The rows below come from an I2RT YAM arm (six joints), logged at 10 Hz.
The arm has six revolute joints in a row. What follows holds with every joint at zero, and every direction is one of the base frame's. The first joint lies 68 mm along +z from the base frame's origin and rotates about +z. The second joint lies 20 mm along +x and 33.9 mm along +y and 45.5 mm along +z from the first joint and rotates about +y. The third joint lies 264 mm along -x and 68.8 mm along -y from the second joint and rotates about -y. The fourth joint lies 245 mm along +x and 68.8 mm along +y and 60 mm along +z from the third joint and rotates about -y. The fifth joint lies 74 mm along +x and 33.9 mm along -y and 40.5 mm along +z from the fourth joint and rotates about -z. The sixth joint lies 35.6 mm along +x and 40.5 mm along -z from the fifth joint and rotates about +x. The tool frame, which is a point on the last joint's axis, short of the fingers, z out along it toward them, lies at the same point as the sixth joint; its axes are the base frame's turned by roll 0, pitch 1.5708 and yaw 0 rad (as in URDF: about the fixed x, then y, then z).
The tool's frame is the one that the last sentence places.
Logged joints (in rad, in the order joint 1, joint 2, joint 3, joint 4, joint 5, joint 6), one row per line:
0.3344, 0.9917, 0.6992, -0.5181, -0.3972, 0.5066
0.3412, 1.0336, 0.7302, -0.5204, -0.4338, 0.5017
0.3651, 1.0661, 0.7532, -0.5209, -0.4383, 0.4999
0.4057, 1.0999, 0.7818, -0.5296, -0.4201, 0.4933
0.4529, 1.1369, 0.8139, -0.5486, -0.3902, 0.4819
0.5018, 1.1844, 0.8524, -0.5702, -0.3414, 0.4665
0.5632, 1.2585, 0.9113, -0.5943, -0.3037, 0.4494
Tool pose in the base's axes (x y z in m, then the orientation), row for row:
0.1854, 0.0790, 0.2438, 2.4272, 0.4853, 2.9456
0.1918, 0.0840, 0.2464, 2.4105, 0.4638, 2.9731
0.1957, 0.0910, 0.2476, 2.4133, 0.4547, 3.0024
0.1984, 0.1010, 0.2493, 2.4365, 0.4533, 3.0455
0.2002, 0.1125, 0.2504, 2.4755, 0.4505, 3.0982
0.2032, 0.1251, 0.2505, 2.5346, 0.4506, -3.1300
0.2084, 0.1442, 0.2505, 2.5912, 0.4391, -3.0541
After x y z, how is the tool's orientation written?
As angles about the fixed x, y, z axes (roll, pitch, yaw), in radians.
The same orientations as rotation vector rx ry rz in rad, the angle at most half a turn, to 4 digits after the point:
0.0146, 2.4773, 0.8565
-0.0147, 2.4936, 0.8978
-0.0460, 2.5084, 0.9100
-0.0925, 2.5275, 0.8982
-0.1468, 2.5543, 0.8694
-0.2005, 2.5831, 0.8127
-0.2804, 2.6189, 0.7672

